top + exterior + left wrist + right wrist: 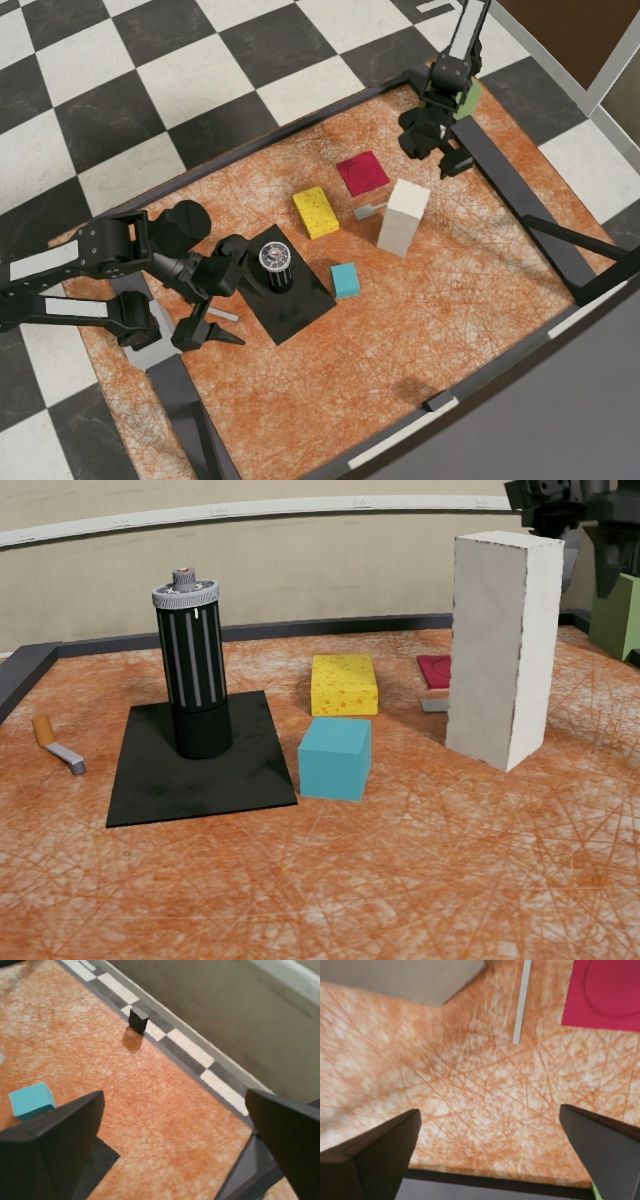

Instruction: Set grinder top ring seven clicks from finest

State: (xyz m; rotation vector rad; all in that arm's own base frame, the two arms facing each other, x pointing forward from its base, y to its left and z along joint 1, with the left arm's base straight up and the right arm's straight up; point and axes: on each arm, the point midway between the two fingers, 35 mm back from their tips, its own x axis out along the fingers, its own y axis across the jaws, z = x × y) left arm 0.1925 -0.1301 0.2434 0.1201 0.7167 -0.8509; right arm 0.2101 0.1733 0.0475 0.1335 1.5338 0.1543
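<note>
Right now the grey knurled ring is 9 cm ahead of my left hand, 13 cm to the right of it and 19 cm below it. The rest, counted from my left hand: dark mat (10 cm ahead, 13 cm to the right, 34 cm below); crank handle (13 cm ahead, 2 cm to the left, 33 cm below); teal cube (24 cm to the right, 32 cm below).
</note>
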